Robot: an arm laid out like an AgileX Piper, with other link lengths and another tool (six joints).
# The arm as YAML. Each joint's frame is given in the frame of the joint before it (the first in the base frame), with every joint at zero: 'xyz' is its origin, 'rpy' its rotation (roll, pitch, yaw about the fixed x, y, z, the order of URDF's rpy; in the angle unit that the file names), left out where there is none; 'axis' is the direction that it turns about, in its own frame. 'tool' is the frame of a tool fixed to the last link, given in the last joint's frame.
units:
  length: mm
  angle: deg
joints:
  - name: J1
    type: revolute
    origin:
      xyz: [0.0, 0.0, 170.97]
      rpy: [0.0, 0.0, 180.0]
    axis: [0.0, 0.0, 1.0]
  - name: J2
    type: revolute
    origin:
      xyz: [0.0, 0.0, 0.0]
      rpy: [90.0, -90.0, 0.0]
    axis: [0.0, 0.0, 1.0]
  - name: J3
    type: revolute
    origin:
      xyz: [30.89, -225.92, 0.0]
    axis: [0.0, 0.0, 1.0]
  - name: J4
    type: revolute
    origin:
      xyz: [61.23, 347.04, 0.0]
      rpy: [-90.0, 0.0, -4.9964]
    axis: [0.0, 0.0, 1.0]
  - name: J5
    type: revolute
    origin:
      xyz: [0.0, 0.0, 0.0]
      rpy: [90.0, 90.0, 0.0]
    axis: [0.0, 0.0, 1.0]
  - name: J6
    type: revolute
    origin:
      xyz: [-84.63, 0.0, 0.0]
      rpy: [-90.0, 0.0, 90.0]
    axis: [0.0, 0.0, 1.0]
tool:
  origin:
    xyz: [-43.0, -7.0, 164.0]
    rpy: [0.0, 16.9, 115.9]
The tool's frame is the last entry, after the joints.
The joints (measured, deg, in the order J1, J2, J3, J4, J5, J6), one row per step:
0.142, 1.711, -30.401, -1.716, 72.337, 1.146
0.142, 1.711, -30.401, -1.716, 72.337, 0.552
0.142, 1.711, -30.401, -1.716, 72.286, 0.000
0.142, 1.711, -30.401, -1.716, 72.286, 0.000
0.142, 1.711, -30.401, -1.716, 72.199, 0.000
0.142, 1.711, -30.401, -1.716, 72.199, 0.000
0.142, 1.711, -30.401, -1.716, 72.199, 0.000
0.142, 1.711, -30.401, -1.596, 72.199, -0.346
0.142, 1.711, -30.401, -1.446, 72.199, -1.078
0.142, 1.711, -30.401, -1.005, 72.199, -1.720
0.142, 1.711, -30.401, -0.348, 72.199, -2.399
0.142, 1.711, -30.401, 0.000, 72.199, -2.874
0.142, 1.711, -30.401, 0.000, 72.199, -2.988
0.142, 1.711, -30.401, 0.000, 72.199, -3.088
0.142, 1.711, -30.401, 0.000, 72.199, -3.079
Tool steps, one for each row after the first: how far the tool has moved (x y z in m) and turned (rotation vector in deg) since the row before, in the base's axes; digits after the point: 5 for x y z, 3 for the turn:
-0.00006, -0.00045, -0.00005, -0.464, 0.016, 0.371
0.00012, -0.00041, 0.00011, -0.432, -0.036, 0.346
0.00000, 0.00000, 0.00000, 0.000, 0.000, 0.000
0.00029, 0.00000, 0.00025, -0.001, -0.087, 0.002
0.00000, 0.00000, 0.00000, 0.000, 0.000, 0.000
0.00000, 0.00000, 0.00000, 0.000, 0.000, 0.000
-0.00003, 0.00026, -0.00003, -0.171, 0.009, 0.282
-0.00006, 0.00010, -0.00005, -0.448, 0.017, 0.539
-0.00005, 0.00144, -0.00004, -0.135, 0.013, 0.644
-0.00007, 0.00235, -0.00002, 0.015, 0.008, 0.787
-0.00004, 0.00116, -0.00001, -0.082, 0.001, 0.489
-0.00001, -0.00009, -0.00001, -0.089, 0.000, 0.071
0.00000, -0.00008, -0.00001, -0.078, 0.000, 0.062
0.00000, 0.00001, 0.00000, 0.007, 0.000, -0.006

